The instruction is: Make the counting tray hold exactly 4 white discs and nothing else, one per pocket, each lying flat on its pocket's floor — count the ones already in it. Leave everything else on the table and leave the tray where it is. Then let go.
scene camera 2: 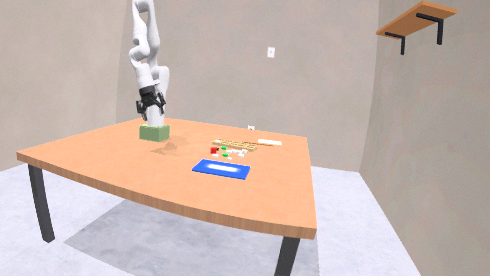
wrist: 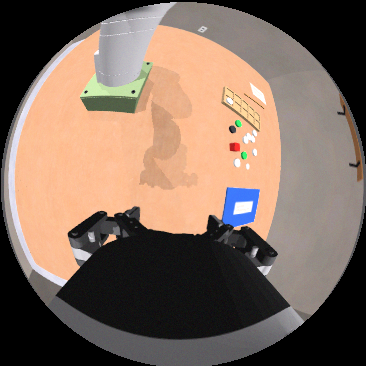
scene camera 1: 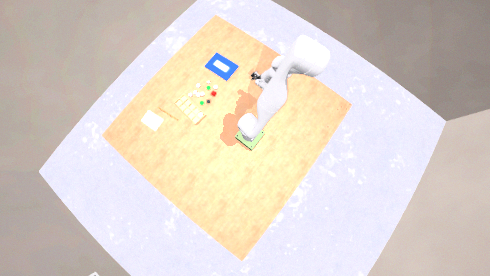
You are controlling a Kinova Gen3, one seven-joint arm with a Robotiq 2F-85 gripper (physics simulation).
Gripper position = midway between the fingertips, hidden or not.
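Observation:
There is a wooden counting tray [wrist: 239, 106] here. As for my gripper [wrist: 173, 218], it is open, and it holds nothing.

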